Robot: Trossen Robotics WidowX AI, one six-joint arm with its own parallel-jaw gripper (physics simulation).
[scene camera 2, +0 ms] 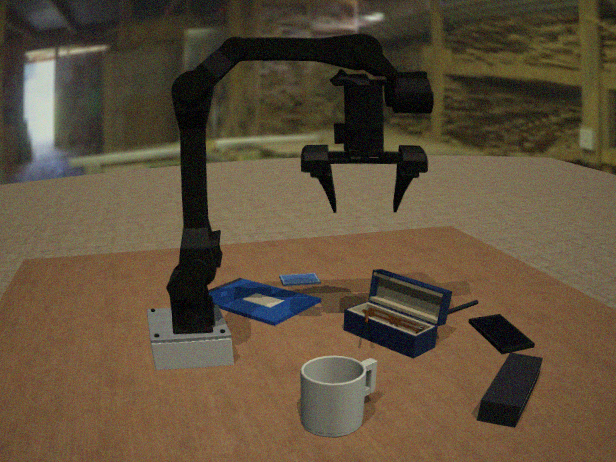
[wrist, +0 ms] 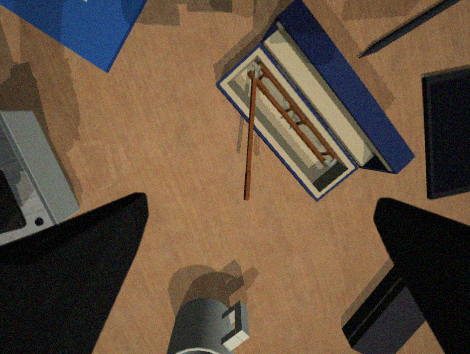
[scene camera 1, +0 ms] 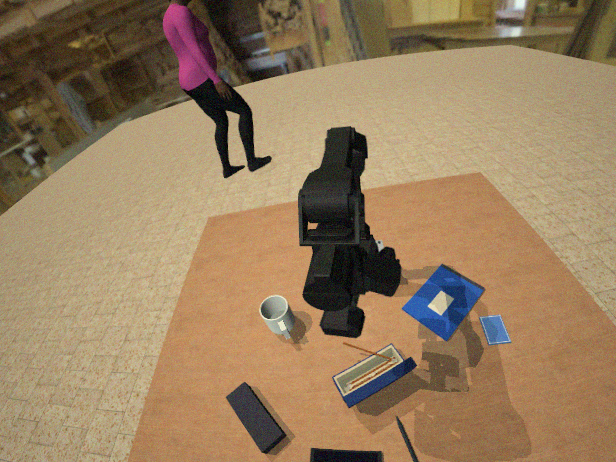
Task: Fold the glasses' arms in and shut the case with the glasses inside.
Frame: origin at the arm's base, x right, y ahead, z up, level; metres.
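Seen in the pictures: gripper, between the fingertips: [scene camera 2: 365, 211] [wrist: 262, 206] [scene camera 1: 362, 310]; arm's base, origin of its link: [scene camera 2: 191, 325].
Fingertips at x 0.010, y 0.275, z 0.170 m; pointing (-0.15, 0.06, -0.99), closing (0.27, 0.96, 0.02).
Observation:
Pixels of each thing's top centre, then the offset from my fingertips to it. "*": a spot on its surface instead.
- brown glasses, centre of its top: [wrist: 264, 151] [scene camera 2: 375, 308] [scene camera 1: 362, 352] dy +0.020, dx +0.007, dz -0.157 m
- grey mug, a spot on its surface: [scene camera 2: 332, 400] * dy -0.122, dx +0.270, dz -0.163 m
- blue book, centre of its top: [scene camera 2: 255, 297] [scene camera 1: 444, 298] dy -0.139, dx -0.240, dz -0.217 m
- light blue card, centre of its top: [scene camera 2: 299, 278] [scene camera 1: 494, 329] dy -0.027, dx -0.347, dz -0.220 m
- dark block, centre of its top: [scene camera 2: 515, 377] [wrist: 406, 313] [scene camera 1: 252, 414] dy +0.154, dx +0.266, dz -0.190 m
- black flat slab, centre of its top: [wrist: 457, 135] [scene camera 2: 501, 330] dy +0.255, dx +0.057, dz -0.217 m
- pen, centre of its top: [wrist: 416, 22] [scene camera 2: 453, 307] [scene camera 1: 409, 446] dy +0.218, dx -0.078, dz -0.216 m
A blue glasses case [scene camera 1: 382, 384] [scene camera 2: 378, 334] [wrist: 334, 186] stands open on the table, its lid [scene camera 2: 445, 300] [wrist: 345, 85] tilted back on the hinge side. The brown glasses [scene camera 1: 372, 375] [scene camera 2: 395, 319] [wrist: 300, 120] lie inside. In the wrist view one arm of the glasses [wrist: 248, 145] sticks out over the case's long wall, away from the lid. The other arm appears folded along the frame. My gripper [scene camera 2: 365, 211] [wrist: 262, 206] is open and empty, high above the table. Its fingertips are hidden in scene camera 1.
A grey mug [scene camera 1: 276, 315] [scene camera 2: 332, 400] [wrist: 200, 325] stands near the case. A blue book [scene camera 1: 455, 320] [scene camera 2: 270, 315] [wrist: 95, 35], a light blue card [scene camera 1: 495, 330] [scene camera 2: 300, 279], a dark block [scene camera 1: 256, 417] [scene camera 2: 511, 387], a black flat slab [scene camera 2: 501, 333] [wrist: 450, 132] and a pen [scene camera 1: 406, 439] [wrist: 410, 27] lie around.

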